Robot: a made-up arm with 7 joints.
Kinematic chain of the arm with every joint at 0, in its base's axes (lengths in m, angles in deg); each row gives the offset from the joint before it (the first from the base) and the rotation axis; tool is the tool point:
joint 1: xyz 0 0 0.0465 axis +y
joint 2: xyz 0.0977 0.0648 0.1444 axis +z
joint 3: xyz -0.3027 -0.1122 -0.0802 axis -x
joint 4: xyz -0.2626 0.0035 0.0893 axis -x
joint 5: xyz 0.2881 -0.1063 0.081 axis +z
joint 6: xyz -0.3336 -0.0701 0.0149 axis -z
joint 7: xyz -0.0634 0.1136 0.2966 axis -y
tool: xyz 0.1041 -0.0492 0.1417
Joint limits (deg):
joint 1: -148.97..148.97
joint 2: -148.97..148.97
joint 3: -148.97..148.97
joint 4: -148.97..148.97
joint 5: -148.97..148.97
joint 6: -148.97..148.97
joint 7: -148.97..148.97
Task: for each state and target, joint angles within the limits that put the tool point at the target. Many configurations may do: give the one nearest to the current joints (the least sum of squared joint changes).
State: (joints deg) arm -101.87 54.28 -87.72 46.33 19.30 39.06 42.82
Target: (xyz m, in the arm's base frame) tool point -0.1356 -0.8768 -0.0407
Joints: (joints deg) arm -102.44 26.22 -101.94 40.50 10.94 43.67 14.00
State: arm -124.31 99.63 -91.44 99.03 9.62 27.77 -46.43
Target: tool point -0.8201 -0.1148 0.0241
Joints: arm -143.01 123.59 -90.20 101.33 17.88 29.57 -49.25
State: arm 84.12 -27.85 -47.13 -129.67 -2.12 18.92 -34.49
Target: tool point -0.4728 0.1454 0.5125
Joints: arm 80.67 -36.41 -41.20 -112.47 -3.41 11.08 -0.25
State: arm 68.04 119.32 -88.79 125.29 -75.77 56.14 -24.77
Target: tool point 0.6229 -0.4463 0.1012
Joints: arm 54.46 103.94 -93.80 108.57 -47.25 77.15 -20.22
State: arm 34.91 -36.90 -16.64 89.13 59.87 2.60 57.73
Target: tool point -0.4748 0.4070 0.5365
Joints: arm 21.57 16.70 -4.65 114.62 38.87 15.62 41.33
